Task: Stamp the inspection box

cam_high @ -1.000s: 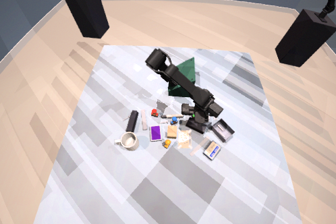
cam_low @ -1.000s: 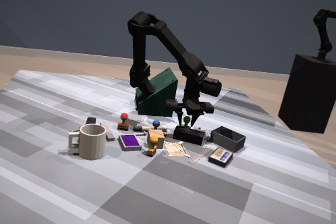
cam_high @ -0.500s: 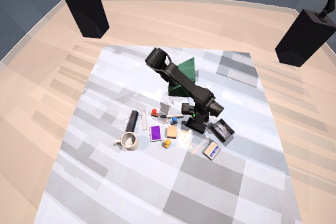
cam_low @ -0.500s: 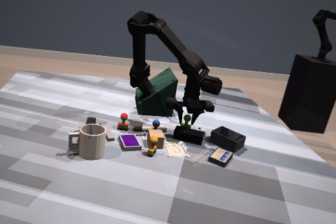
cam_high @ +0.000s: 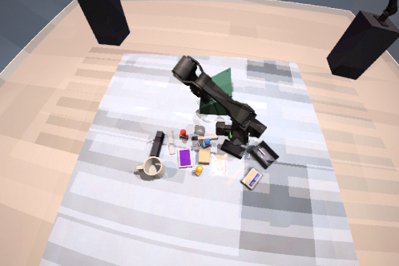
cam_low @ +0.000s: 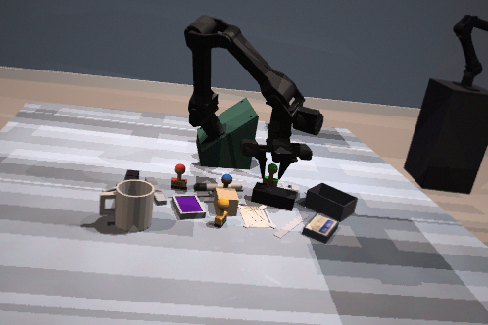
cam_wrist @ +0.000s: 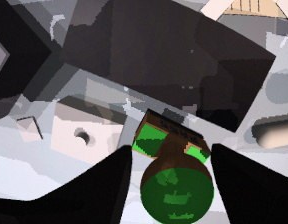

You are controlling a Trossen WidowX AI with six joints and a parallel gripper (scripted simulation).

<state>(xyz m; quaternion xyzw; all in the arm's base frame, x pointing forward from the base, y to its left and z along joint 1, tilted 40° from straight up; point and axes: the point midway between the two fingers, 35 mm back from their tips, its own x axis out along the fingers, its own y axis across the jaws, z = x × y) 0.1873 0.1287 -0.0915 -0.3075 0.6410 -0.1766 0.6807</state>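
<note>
My gripper tip is now 50 mm short of the black block, 10 mm to the right of it and 30 mm above it. The rest, counted from my gripper tip: blue-knobbed stamp: 50 mm ahead, 120 mm to the right, 30 mm below; white card: 140 mm ahead, 40 mm to the right, 50 mm below; green-knobbed stamp: right at my gripper tip.
</note>
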